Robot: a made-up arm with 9 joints. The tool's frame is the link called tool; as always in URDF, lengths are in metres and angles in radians. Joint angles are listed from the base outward.
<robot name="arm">
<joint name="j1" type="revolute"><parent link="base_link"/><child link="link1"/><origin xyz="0 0 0.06" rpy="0 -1.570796 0"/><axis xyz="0 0 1"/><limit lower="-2.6" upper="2.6"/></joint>
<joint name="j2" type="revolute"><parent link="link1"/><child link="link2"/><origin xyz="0.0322 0.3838 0.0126" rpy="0 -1.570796 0"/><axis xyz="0 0 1"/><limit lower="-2.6" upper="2.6"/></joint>
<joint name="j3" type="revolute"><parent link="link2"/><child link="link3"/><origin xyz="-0.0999 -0.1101 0.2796" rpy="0 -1.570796 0"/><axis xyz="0 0 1"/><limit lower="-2.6" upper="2.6"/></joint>
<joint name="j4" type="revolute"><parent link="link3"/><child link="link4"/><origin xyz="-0.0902 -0.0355 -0.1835" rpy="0 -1.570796 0"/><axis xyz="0 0 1"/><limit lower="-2.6" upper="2.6"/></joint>
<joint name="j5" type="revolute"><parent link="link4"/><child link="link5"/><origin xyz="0.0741 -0.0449 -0.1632" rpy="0 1.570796 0"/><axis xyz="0 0 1"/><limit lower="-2.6" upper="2.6"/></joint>
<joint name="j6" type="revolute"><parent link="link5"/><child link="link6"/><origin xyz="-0.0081 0.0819 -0.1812" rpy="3.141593 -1.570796 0"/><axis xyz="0 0 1"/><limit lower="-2.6" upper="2.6"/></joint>
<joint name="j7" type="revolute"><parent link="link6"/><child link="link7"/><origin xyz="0.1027 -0.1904 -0.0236" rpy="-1.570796 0 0"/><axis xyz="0 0 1"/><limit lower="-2.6" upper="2.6"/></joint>
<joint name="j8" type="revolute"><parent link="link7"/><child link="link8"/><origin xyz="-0.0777 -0.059 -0.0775" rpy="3.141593 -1.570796 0"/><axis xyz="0 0 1"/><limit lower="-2.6" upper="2.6"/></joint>
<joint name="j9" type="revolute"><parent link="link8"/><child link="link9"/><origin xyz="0.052 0.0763 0.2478" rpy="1.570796 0 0"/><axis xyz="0 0 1"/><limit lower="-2.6" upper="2.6"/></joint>
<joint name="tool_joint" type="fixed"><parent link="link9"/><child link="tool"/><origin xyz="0.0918 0.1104 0.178" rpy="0 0 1.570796"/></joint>
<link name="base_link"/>
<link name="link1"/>
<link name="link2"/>
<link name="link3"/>
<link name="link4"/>
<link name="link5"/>
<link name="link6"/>
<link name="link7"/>
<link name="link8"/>
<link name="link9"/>
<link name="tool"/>
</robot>
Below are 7 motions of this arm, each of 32 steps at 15 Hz.
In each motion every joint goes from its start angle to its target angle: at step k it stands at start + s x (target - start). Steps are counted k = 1, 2, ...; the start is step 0. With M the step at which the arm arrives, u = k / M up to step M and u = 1 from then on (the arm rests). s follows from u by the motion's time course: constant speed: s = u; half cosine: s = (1 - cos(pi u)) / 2; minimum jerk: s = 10 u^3 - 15 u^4 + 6 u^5.
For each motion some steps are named. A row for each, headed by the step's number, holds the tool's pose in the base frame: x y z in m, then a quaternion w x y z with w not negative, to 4 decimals.
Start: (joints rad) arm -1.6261 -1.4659 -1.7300 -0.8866 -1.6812 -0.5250 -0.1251 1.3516 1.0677
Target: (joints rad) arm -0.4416 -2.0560 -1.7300 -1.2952 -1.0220 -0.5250 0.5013 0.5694 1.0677
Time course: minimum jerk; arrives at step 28
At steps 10, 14, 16, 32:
10: 0.5724 0.0987 0.4590 0.8544 -0.1314 -0.4780 0.1557
14: 0.5307 0.3644 0.5375 0.7450 -0.3147 -0.5244 0.2665
16: 0.4782 0.5132 0.5223 0.6659 -0.3994 -0.5465 0.3137
32: 0.2505 0.8364 0.2737 0.3933 -0.5539 -0.6123 0.4044

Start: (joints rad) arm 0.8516 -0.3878 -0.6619 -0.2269 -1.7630 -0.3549 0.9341 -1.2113 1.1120
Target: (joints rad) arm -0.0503 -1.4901 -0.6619 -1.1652 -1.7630 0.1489 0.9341 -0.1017 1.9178
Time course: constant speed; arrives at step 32
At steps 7, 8, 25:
7: 0.3004 -0.4384 -0.5487 0.5196 0.8158 -0.2484 -0.0528
8: 0.3187 -0.4075 -0.5629 0.4961 0.8284 -0.2547 -0.0525
25: 0.5111 0.1994 -0.6004 0.0827 0.9280 -0.3111 -0.1877

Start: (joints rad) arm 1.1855 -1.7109 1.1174 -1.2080 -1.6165 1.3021 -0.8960 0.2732 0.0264
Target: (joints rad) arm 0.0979 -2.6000 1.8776 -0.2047 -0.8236 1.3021 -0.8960 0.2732 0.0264
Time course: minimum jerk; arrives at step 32
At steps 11, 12, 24, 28, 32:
11: 0.2930 -0.2369 -0.3858 0.6161 -0.7254 0.2324 -0.2005
12: 0.2854 -0.2171 -0.4201 0.6336 -0.6994 0.2775 -0.1796
24: 0.0577 0.1750 -0.5492 0.5376 -0.4350 0.7061 0.1523
28: 0.0222 0.2218 -0.5147 0.4901 -0.4198 0.7379 0.1976
32: 0.0161 0.2295 -0.5072 0.4810 -0.4177 0.7429 0.2055

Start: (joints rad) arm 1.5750 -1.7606 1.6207 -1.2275 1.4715 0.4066 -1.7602 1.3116 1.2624
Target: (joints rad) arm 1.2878 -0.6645 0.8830 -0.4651 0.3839 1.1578 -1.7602 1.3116 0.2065
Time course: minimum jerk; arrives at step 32
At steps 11, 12, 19, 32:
11: 0.1377 -0.1028 -0.4740 0.1393 0.5637 -0.1046 -0.8074
12: 0.1204 -0.0839 -0.4677 0.1256 0.5653 -0.0681 -0.8124
19: -0.0325 -0.0218 -0.4537 0.1061 0.5391 0.1355 -0.8244
32: -0.1094 -0.0654 -0.5091 0.1513 0.5303 0.1538 -0.8199

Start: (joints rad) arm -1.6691 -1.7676 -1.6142 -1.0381 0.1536 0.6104 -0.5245 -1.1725 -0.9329
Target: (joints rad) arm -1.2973 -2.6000 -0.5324 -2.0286 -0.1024 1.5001 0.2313 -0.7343 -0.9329
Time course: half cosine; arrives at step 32
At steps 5, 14, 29, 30, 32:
5: 0.0362 -0.0892 0.5562 0.5186 0.4201 0.0048 -0.7447
14: 0.1830 -0.0481 0.4201 0.5128 0.5381 0.2354 -0.6261
29: 0.2604 0.1653 0.3429 0.5118 0.2443 0.4673 -0.6783
30: 0.2585 0.1682 0.3425 0.5105 0.2348 0.4664 -0.6832
32: 0.2569 0.1704 0.3421 0.5093 0.2272 0.4656 -0.6872

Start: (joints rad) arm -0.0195 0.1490 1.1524 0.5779 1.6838 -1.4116 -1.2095 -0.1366 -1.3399
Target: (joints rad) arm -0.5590 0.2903 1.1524 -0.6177 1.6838 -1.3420 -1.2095 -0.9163 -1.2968
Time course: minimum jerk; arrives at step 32
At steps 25, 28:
25: -0.4562 0.1247 0.0412 0.5000 0.6735 -0.1189 -0.5313
28: -0.4579 0.1212 0.0675 0.4899 0.6524 -0.0952 -0.5704

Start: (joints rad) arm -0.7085 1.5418 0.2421 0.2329 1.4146 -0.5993 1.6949 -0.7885 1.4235
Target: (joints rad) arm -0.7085 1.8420 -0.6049 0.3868 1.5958 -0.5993 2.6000 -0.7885 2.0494
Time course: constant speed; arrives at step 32
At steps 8, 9, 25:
8: -0.5062 0.4499 0.5996 0.6209 -0.2345 -0.2358 -0.7099
9: -0.4950 0.4512 0.6096 0.6244 -0.2453 -0.2231 -0.7072
25: -0.2772 0.4520 0.7245 0.6570 -0.3916 0.0028 -0.6442

